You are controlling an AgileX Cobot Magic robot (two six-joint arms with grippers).
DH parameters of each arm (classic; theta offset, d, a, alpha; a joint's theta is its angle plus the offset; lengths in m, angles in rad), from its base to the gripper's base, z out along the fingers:
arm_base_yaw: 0 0.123 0 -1.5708
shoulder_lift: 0.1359 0 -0.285 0
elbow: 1.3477 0 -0.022 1.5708
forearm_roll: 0 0.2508 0 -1.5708
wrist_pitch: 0 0 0.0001 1.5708
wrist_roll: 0 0.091 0 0
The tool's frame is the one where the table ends.
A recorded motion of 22 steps. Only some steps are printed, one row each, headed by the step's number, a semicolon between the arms.
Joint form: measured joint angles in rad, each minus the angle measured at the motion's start. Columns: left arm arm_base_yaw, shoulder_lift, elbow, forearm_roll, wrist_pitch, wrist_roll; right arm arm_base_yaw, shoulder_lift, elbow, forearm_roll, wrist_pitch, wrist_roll.
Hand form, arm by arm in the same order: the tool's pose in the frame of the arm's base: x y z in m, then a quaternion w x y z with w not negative. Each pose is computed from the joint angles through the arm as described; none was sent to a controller.
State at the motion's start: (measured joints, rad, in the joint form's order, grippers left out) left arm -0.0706 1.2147 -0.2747 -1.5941 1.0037 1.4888; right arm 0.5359 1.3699 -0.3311 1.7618 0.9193 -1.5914
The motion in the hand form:
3: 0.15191 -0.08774 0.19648 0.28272 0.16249 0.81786 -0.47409; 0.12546 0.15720 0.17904 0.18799 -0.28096 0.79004 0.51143
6: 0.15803 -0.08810 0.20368 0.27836 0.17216 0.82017 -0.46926; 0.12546 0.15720 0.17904 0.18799 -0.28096 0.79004 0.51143
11: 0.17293 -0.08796 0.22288 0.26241 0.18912 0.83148 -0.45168; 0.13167 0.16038 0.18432 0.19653 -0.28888 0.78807 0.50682
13: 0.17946 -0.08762 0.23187 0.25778 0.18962 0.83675 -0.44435; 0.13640 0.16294 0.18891 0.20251 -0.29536 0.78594 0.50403
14: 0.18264 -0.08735 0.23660 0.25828 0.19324 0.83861 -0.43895; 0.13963 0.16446 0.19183 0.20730 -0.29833 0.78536 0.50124
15: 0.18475 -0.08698 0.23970 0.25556 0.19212 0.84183 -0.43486; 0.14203 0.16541 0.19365 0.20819 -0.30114 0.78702 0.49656
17: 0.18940 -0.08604 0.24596 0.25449 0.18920 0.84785 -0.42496; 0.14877 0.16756 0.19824 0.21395 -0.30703 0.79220 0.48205
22: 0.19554 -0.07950 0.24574 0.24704 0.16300 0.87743 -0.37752; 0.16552 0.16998 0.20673 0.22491 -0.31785 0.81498 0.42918
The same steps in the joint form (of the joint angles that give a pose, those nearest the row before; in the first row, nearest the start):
3: 0.0000 0.0000 -0.0286 0.0169 0.0000 -0.0138; 0.0000 0.0000 0.0000 0.0000 0.0000 0.0000
6: 0.0000 0.0000 -0.0732 0.0683 0.0000 -0.0654; 0.0000 0.0000 0.0000 0.0000 0.0000 0.0000
11: 0.0000 0.0009 -0.1908 0.2117 0.0019 -0.2215; 0.0000 0.0007 -0.0339 -0.0206 -0.0130 0.0144
13: 0.0000 0.0020 -0.2411 0.2633 0.0028 -0.2913; 0.0000 0.0012 -0.0615 -0.0391 -0.0205 0.0282
14: 0.0000 0.0019 -0.2664 0.2888 0.0028 -0.3170; 0.0000 0.0012 -0.0789 -0.0490 -0.0285 0.0369
15: 0.0000 0.0020 -0.2845 0.3116 0.0021 -0.3473; 0.0000 0.0012 -0.0934 -0.0674 -0.0387 0.0534
17: 0.0000 0.0020 -0.3197 0.3516 -0.0052 -0.4001; 0.0000 0.0012 -0.1301 -0.1106 -0.0710 0.0913
22: 0.0000 -0.0015 -0.3495 0.4713 -0.0797 -0.5320; 0.0000 0.0030 -0.2165 -0.2628 -0.1739 0.2219

